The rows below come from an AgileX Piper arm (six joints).
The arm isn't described. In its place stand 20 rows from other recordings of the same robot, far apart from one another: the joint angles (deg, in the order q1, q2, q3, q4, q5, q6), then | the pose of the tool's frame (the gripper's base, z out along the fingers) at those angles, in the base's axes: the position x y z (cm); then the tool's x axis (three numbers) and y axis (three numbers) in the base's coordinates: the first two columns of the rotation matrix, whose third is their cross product.
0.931 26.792 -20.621 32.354 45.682 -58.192 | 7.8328 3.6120 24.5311 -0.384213 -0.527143 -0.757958 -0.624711 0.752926 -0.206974
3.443 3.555 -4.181 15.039 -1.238 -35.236 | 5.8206 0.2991 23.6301 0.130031 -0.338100 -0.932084 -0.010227 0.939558 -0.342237
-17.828 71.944 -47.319 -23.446 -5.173 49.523 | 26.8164 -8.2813 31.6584 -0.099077 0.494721 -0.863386 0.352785 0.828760 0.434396
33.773 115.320 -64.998 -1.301 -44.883 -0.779 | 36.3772 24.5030 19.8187 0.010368 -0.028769 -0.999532 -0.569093 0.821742 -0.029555
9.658 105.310 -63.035 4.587 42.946 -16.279 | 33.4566 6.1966 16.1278 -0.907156 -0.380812 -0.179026 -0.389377 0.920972 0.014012
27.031 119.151 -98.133 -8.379 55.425 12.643 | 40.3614 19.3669 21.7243 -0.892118 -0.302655 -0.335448 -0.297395 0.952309 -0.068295
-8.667 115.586 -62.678 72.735 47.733 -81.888 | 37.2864 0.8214 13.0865 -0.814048 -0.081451 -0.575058 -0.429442 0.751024 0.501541
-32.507 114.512 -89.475 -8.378 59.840 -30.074 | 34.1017 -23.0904 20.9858 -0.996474 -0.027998 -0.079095 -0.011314 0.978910 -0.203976
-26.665 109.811 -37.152 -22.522 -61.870 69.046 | 31.0977 -12.1770 14.0511 0.040846 0.872527 -0.486855 0.167180 0.474425 0.864276
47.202 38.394 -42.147 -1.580 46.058 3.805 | 8.2524 8.6465 33.3395 -0.445395 -0.411480 -0.795178 -0.702617 0.711109 0.025573
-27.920 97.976 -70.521 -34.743 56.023 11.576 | 28.1056 -19.7608 24.5104 -0.922738 0.322475 -0.211101 0.385393 0.779149 -0.494368
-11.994 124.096 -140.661 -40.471 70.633 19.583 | 44.5694 -15.1652 39.8156 -0.634112 0.188066 -0.750022 0.641025 0.670296 -0.373885
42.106 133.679 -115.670 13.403 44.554 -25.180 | 37.6920 36.0592 19.0418 -0.402941 -0.720533 -0.564332 -0.867379 0.497399 -0.015753
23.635 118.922 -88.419 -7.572 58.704 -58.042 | 38.4868 15.7240 17.3446 -0.085671 -0.995084 0.049676 -0.986368 0.077679 -0.145064
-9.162 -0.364 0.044 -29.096 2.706 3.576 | 5.4803 -1.0955 20.9629 -0.032371 -0.430625 -0.901950 0.185995 0.884065 -0.428760
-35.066 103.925 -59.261 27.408 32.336 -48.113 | 29.4512 -17.9350 16.2328 -0.896211 0.138882 -0.421329 0.124823 0.990307 0.060922
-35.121 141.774 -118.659 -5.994 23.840 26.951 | 45.4714 -32.4523 14.9668 -0.288044 0.649587 -0.703611 0.758528 0.603256 0.246412
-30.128 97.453 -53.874 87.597 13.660 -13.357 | 31.6268 -15.8715 20.2963 0.168032 0.983425 -0.068122 0.615429 -0.050670 0.786562
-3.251 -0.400 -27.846 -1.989 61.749 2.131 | -0.5208 -0.2491 27.2097 -0.474436 0.047727 -0.878995 0.093378 0.995624 0.003659
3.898 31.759 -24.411 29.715 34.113 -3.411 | 10.3146 3.2384 26.8775 -0.612996 0.317055 -0.723680 -0.075355 0.888313 0.453014
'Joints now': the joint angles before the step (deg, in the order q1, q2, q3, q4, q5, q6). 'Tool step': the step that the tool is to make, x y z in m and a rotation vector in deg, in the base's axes. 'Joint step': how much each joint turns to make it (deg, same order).
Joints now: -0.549, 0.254, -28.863, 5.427, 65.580, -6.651
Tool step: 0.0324, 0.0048, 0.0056, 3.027, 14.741, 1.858
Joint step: 0.037, 14.273, -2.034, 3.381, 2.548, 0.038
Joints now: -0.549, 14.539, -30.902, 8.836, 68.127, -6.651
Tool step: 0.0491, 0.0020, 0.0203, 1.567, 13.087, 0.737
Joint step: -0.055, 18.567, -7.340, 1.613, 1.911, -0.056
